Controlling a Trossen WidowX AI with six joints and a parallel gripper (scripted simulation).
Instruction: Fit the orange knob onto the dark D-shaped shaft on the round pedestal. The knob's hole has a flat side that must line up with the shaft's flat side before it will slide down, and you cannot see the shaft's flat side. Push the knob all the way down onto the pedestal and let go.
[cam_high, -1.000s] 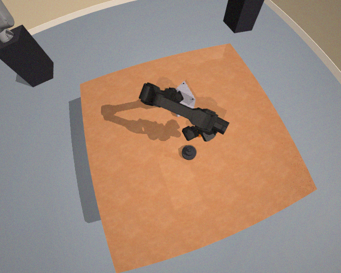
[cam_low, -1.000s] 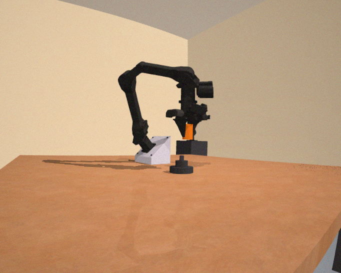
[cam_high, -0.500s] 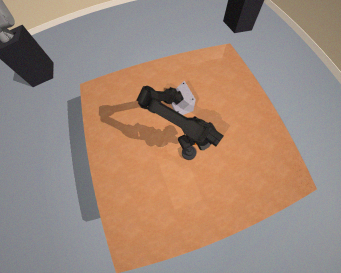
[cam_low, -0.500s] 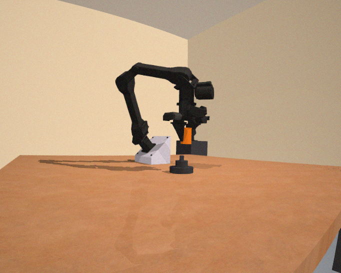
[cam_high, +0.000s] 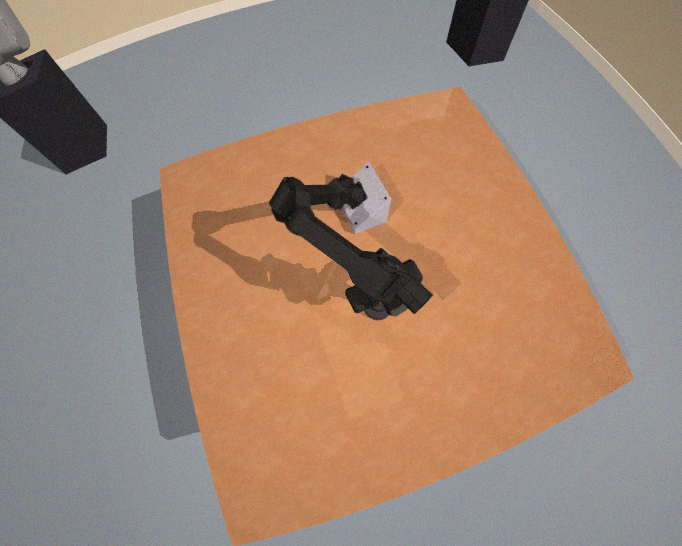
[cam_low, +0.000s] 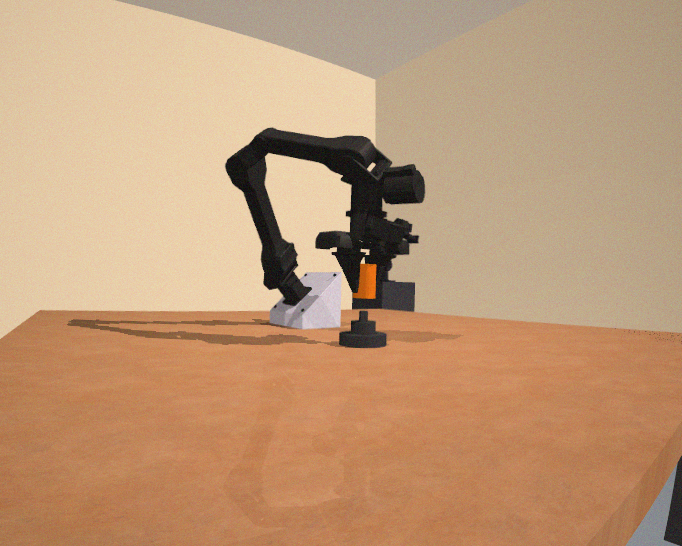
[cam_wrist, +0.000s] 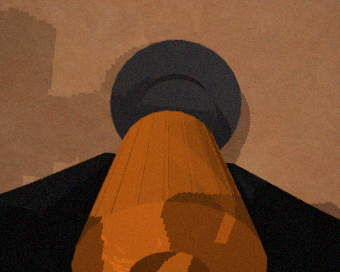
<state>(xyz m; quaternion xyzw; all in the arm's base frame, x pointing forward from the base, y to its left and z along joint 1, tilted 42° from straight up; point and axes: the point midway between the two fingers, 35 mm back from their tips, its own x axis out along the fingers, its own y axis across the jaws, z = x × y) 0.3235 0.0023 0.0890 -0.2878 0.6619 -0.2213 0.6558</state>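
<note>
The dark round pedestal is 6 cm below my gripper tip. The rest, counted from my gripper tip: orange knob 2 cm above.
</note>
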